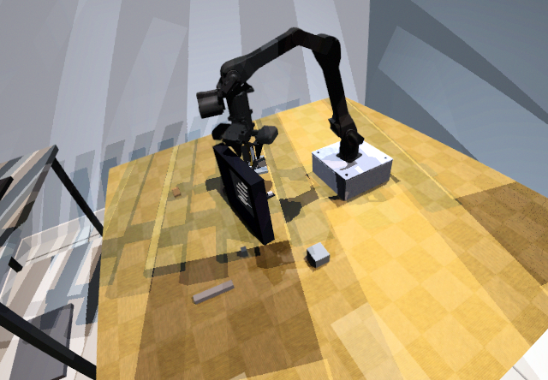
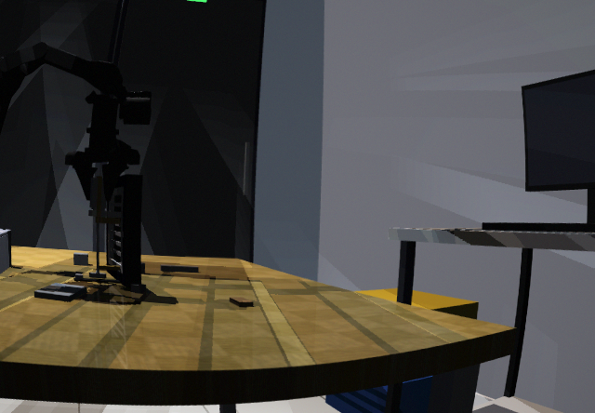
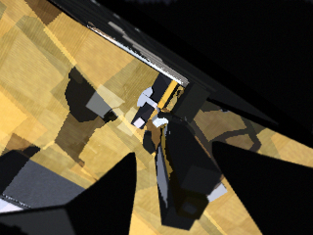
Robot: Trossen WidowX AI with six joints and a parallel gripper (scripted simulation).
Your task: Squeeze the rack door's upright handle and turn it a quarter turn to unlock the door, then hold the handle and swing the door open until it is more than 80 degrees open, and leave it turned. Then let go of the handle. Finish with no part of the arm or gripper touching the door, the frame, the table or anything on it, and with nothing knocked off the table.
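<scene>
Right now the upright door handle is 30 mm below my gripper tip and 10 mm to the left of it. From my gripper tip the other things lie so: flat dark plate: 160 mm to the right, 160 mm below, 110 mm behind; then grey bar: 280 mm ahead, 210 mm to the left, 160 mm below.
</scene>
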